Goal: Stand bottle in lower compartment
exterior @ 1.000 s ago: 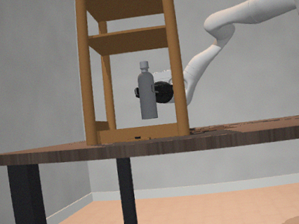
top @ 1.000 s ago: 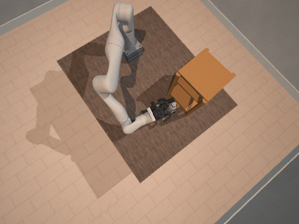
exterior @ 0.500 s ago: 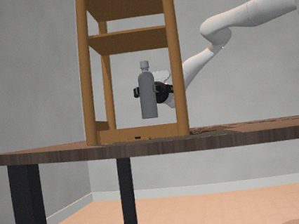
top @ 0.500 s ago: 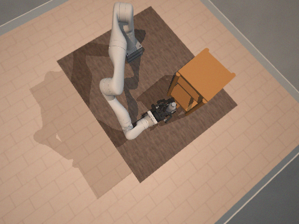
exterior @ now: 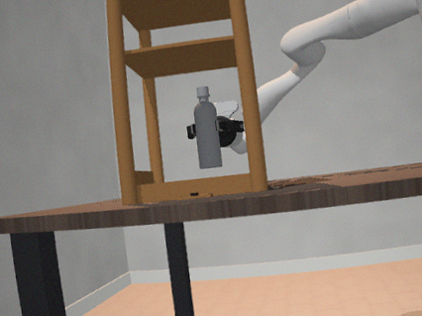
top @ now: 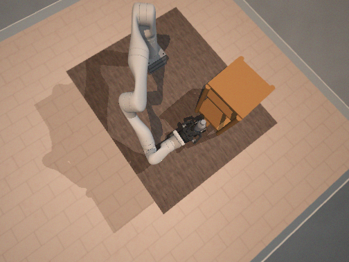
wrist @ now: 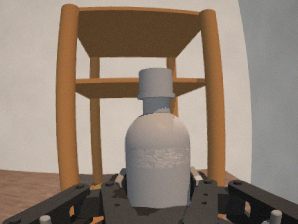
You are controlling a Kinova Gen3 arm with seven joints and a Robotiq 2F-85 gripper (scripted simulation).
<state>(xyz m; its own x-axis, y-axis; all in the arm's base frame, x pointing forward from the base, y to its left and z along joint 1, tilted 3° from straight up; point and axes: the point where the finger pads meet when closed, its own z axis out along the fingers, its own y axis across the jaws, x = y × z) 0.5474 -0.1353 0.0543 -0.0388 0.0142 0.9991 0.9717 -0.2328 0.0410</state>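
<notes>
Right now my hand is 10 mm short of the orange shelving unit, 200 mm to the right of it and 40 mm below it. Round my hand: grey bottle: 30 mm above.
</notes>
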